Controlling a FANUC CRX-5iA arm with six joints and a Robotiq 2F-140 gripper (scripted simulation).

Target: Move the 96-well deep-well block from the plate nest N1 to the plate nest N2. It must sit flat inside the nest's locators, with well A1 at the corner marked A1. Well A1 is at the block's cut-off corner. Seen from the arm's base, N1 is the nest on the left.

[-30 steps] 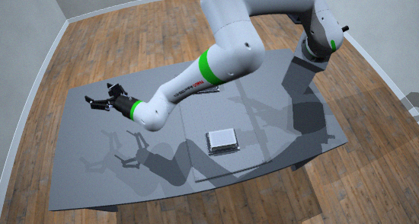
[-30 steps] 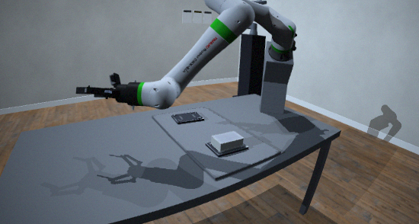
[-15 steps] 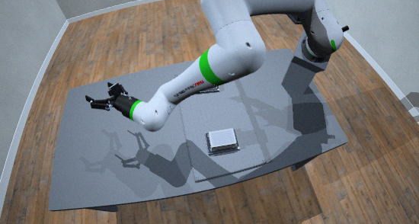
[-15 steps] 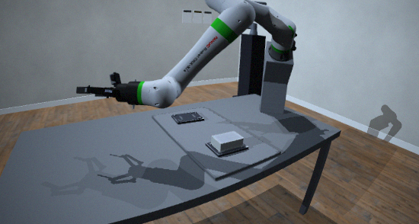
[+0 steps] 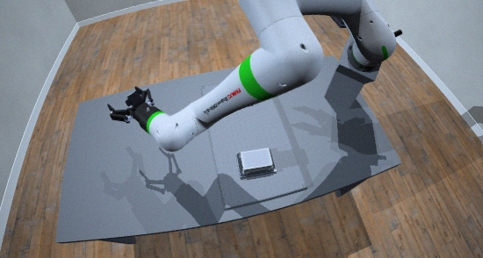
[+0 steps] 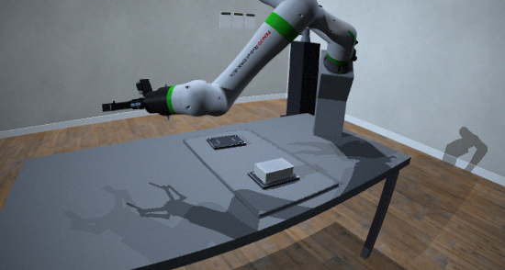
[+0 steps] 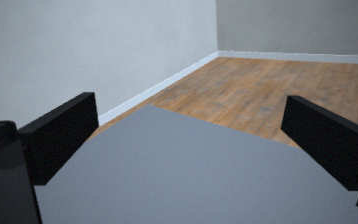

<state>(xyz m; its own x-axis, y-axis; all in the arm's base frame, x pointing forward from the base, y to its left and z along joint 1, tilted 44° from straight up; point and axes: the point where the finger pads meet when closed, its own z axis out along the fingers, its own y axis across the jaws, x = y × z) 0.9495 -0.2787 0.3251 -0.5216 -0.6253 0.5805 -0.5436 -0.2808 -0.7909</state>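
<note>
Now: the white 96-well deep-well block 530 mm behind my hand, 270 mm to the left of it and 240 mm below it. The rest, counted from my hand: plate nest 510 mm behind, 120 mm to the right, 270 mm below.
</note>
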